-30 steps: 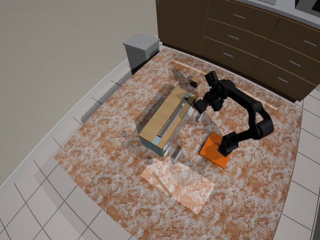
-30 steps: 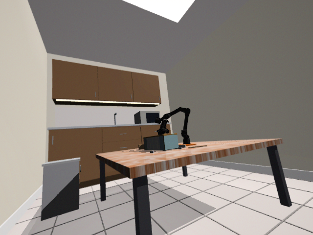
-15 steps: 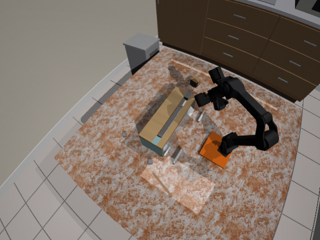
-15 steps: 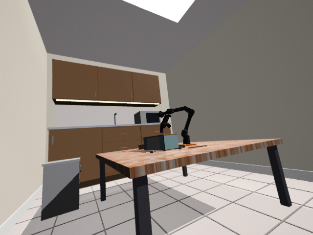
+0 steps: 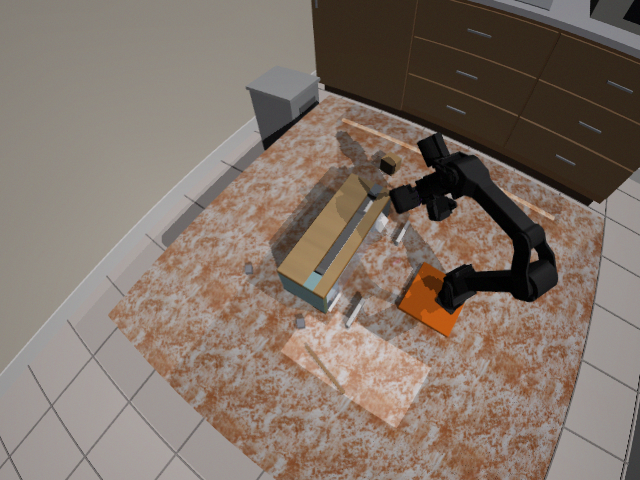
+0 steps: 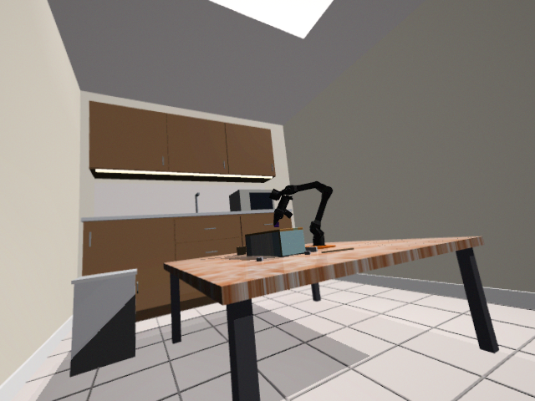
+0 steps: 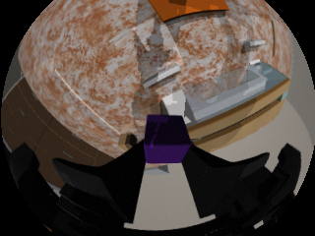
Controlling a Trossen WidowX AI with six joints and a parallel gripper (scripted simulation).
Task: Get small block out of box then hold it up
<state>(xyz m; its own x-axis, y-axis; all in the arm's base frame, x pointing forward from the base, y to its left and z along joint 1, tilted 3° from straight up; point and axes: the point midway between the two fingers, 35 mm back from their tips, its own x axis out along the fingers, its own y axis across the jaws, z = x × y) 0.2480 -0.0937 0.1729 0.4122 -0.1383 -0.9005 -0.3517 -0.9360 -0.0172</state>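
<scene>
Right now the purple block is 1 cm behind my gripper tip, 1 cm to the left of it and 1 cm above it. From my gripper tip the other things lie so: box: 6 cm ahead, 18 cm to the left, 11 cm below; then thin stick: 12 cm behind, 47 cm to the left, 17 cm below; then tan cube: 19 cm ahead, 19 cm to the right, 14 cm below.
</scene>
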